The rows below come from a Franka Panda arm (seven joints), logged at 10 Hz.
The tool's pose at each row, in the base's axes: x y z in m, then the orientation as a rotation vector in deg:
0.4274, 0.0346, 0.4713, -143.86, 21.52, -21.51
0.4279, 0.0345, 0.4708, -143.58, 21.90, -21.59
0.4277, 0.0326, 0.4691, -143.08, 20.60, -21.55
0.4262, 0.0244, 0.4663, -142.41, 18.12, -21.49
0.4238, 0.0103, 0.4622, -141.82, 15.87, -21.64
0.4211, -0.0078, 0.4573, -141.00, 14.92, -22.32
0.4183, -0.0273, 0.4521, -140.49, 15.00, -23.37
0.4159, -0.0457, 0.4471, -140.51, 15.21, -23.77
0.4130, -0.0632, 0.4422, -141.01, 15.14, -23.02
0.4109, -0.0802, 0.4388, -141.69, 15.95, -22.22
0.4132, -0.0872, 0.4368, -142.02, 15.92, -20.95
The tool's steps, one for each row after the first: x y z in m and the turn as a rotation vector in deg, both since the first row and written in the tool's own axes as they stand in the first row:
0.0004, 0.0003, 0.0005, 0.19, 0.14, 0.30
0.0006, 0.0028, 0.0009, 0.95, -0.19, -0.47
0.0015, 0.0112, -0.0014, 2.12, -0.80, -2.03
0.0033, 0.0253, -0.0059, 3.13, -1.21, -3.51
0.0062, 0.0431, -0.0119, 4.10, -0.94, -4.16
0.0093, 0.0621, -0.0183, 4.56, -0.16, -4.25
0.0125, 0.0802, -0.0242, 4.50, 0.18, -4.20
0.0149, 0.0975, -0.0299, 4.04, -0.38, -4.17
0.0182, 0.1134, -0.0362, 3.24, -0.78, -3.56
0.0224, 0.1197, -0.0373, 2.93, -1.70, -3.36

